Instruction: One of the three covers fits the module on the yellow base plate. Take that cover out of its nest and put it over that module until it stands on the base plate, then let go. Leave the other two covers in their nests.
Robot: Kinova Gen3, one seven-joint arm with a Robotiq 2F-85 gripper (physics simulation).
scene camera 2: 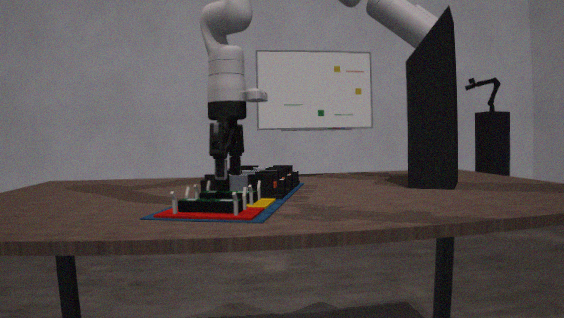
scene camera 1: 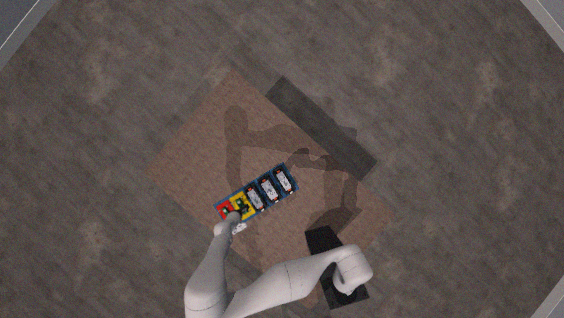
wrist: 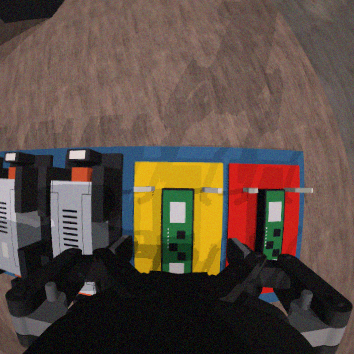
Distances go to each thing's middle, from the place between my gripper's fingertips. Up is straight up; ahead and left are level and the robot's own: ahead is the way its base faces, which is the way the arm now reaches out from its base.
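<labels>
The red base plate (scene camera 2: 250, 213) sits 100 mm to the left of my gripper, 40 mm ahead of it and 50 mm below it. As for the yellow base plate (wrist: 207, 221), my gripper is 50 mm above it. Going by their middles, the yellow base plate is the nearest to my gripper of the things named here.
</labels>
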